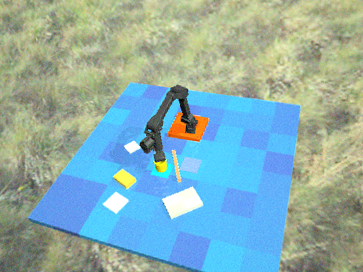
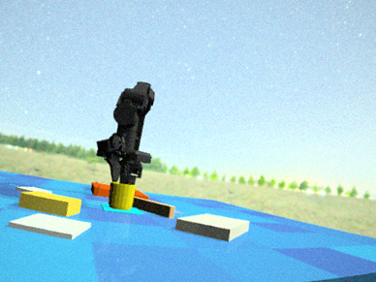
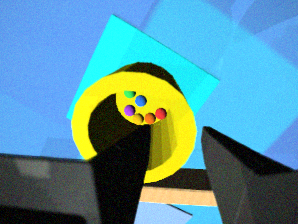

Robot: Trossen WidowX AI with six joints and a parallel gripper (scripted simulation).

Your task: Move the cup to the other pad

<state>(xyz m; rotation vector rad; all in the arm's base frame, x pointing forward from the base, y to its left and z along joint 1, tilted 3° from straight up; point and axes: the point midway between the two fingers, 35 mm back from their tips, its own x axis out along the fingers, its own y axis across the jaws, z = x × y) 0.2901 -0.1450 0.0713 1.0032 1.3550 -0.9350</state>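
Now: the yellow cup 3 cm below my gripper tip, 2 cm ahead of it and 1 cm to the left of it. From my gripper tip the other things lie so: yellow block: 19 cm to the right, 12 cm ahead, 5 cm below; wooden bar: 9 cm to the left, 6 cm below; cyan pad: 7 cm below, 3 cm ahead, 1 cm to the left.
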